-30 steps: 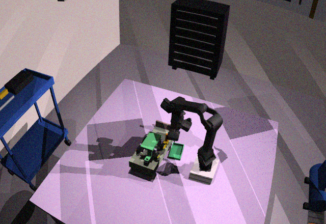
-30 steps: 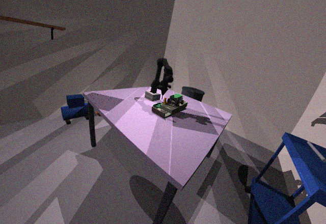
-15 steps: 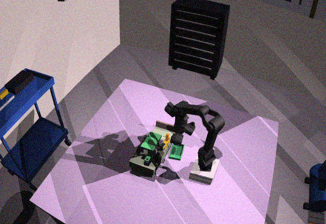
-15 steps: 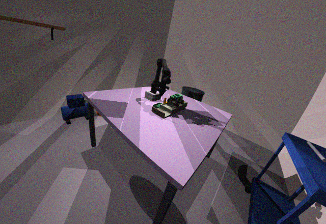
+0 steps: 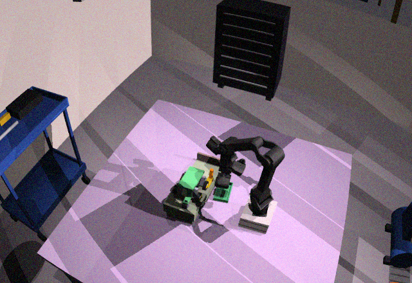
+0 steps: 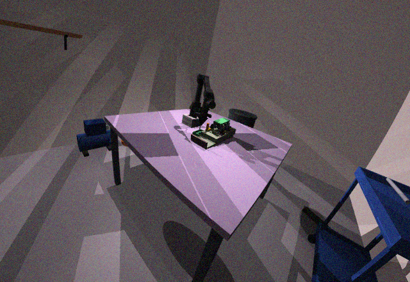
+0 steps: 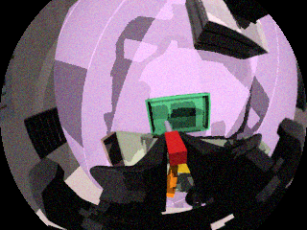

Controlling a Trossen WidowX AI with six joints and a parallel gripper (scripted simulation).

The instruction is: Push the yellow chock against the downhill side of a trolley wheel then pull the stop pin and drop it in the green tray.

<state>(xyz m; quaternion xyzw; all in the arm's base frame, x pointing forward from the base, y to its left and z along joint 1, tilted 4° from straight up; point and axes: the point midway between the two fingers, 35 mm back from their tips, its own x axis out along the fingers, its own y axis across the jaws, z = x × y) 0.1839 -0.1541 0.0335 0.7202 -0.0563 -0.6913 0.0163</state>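
The green tray lies 90 mm below my gripper tip and 20 mm to the left of it. Also, from my gripper tip: yellow chock 70 mm ahead, 20 mm to the left; then red-headed stop pin right at my gripper tip; then grey ramp block 140 mm ahead, 90 mm to the left, 40 mm below.
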